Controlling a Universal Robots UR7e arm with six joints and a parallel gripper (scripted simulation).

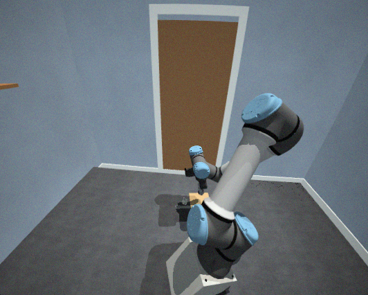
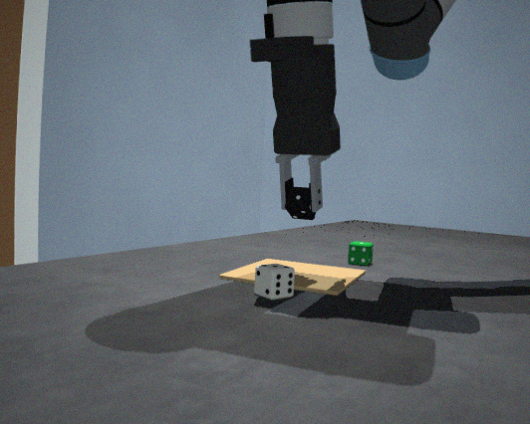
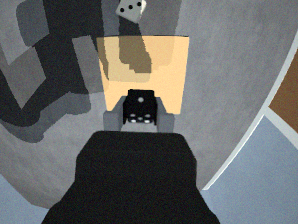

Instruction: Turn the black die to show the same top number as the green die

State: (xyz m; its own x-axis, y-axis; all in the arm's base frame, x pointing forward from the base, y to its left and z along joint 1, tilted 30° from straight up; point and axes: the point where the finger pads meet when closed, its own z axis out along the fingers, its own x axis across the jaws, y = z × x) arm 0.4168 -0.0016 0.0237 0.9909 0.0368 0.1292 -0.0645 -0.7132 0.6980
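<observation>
The black die is 10 mm below my hand. Also, from my hand: white die (10 mm behind, 100 mm to the left, 80 mm below); then tan mat (100 mm below); then green die (40 mm behind, 150 mm to the right, 80 mm below).
</observation>
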